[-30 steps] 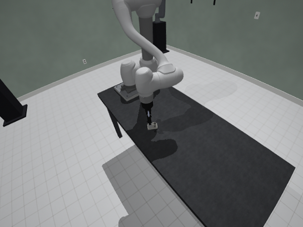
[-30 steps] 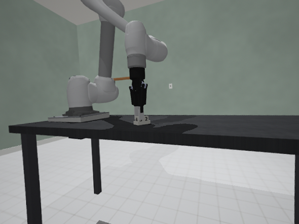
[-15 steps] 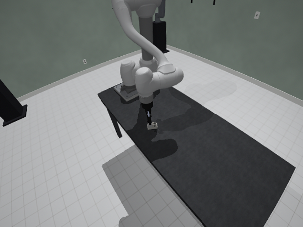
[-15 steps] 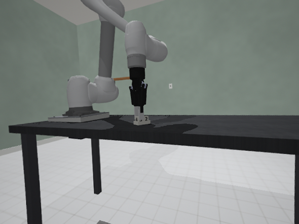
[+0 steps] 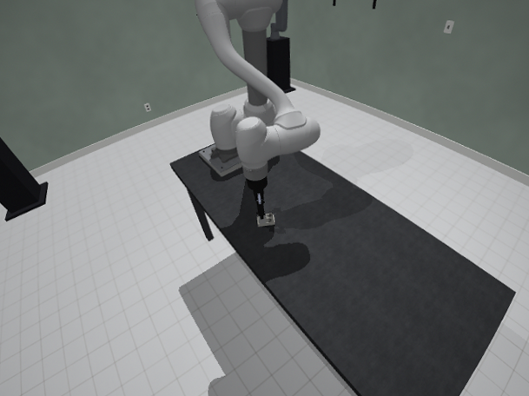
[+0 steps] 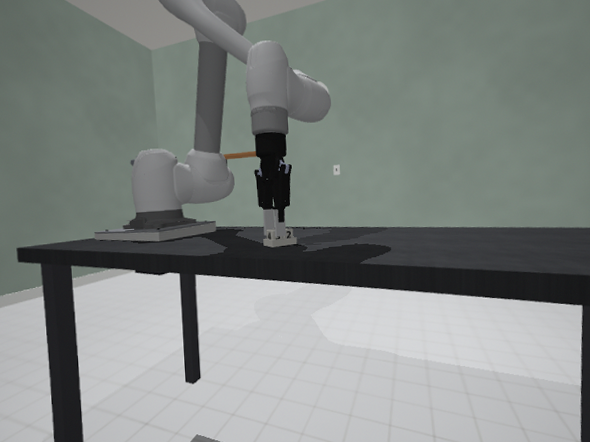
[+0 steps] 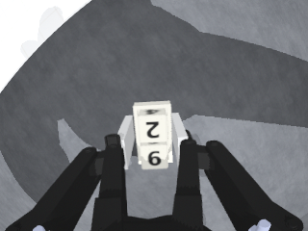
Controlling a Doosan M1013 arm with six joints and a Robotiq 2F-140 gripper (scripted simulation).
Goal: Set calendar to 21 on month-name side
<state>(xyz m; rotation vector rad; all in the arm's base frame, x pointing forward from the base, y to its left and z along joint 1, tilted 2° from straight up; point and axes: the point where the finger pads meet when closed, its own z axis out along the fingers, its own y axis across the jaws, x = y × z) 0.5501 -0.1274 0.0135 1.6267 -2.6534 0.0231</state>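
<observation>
Right now my hand is 3 cm to the right of the cube, 3 cm above it and 1 cm short of it. From my hand the other things lie so: white tray: 5 cm below, 1 cm to the left, 1 cm ahead.
</observation>
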